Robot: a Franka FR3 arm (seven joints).
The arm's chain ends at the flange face. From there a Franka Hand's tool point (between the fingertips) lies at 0.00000 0.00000 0.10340 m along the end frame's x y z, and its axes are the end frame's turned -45 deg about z.
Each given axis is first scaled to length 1.
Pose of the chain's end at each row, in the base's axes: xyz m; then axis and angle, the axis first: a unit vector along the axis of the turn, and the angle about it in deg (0 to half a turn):
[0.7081, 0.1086, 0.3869, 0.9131, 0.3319, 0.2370, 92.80]
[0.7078, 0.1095, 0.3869, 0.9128, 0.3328, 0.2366, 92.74]
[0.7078, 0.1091, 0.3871, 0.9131, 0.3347, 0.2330, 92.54]
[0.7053, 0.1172, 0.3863, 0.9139, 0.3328, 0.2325, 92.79]
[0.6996, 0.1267, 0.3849, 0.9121, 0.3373, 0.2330, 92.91]
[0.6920, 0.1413, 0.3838, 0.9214, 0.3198, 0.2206, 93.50]
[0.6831, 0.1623, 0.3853, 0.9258, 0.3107, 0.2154, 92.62]
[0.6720, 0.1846, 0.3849, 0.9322, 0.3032, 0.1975, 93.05]
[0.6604, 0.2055, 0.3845, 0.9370, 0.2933, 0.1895, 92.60]
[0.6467, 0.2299, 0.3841, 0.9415, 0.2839, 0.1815, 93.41]
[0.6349, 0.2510, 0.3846, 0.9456, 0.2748, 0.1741, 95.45]
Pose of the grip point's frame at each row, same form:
[0.7658, 0.0228, 0.3879, 0.7294, 0.6678, -0.1481, 90.70]
[0.7656, 0.0238, 0.3880, 0.7287, 0.6685, -0.1488, 90.66]
[0.7653, 0.0232, 0.3884, 0.7270, 0.6693, -0.1533, 90.65]
[0.7627, 0.0312, 0.3871, 0.7286, 0.6678, -0.1521, 90.89]
[0.7575, 0.0410, 0.3855, 0.7254, 0.6716, -0.1509, 90.97]
[0.7473, 0.0539, 0.3828, 0.7379, 0.6561, -0.1581, 92.02]
[0.7368, 0.0739, 0.3856, 0.7434, 0.6474, -0.1681, 91.50]
[0.7234, 0.0949, 0.3836, 0.7477, 0.6390, -0.1810, 92.66]
[0.7099, 0.1147, 0.3837, 0.7533, 0.6294, -0.1906, 92.63]
[0.6947, 0.1384, 0.3816, 0.7596, 0.6213, -0.1925, 93.67]
[0.6818, 0.1591, 0.3782, 0.7667, 0.6143, -0.1866, 95.75]

